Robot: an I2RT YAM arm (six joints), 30 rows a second.
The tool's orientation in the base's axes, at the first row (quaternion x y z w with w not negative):
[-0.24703 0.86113 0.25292 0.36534]
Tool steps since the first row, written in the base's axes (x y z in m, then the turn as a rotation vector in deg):
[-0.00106 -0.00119 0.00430 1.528 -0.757 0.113]
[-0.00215 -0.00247 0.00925 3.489 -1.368 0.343]
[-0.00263 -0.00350 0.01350 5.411 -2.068 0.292]
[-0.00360 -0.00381 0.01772 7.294 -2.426 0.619]
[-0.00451 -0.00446 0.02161 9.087 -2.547 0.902]
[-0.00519 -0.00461 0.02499 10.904 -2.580 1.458]
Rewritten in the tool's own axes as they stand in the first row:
[-0.00231 0.00085 -0.00387 -0.837 -1.471 0.236]
[-0.00507 0.00182 -0.00820 -2.061 -3.068 0.709]
[-0.00773 0.00242 -0.01165 -3.029 -4.779 1.278]
[-0.01025 0.00386 -0.01489 -4.340 -6.113 1.809]
[-0.01247 0.00492 -0.01810 -5.620 -7.226 2.467]
[-0.01457 0.00608 -0.02058 -7.141 -8.217 3.027]

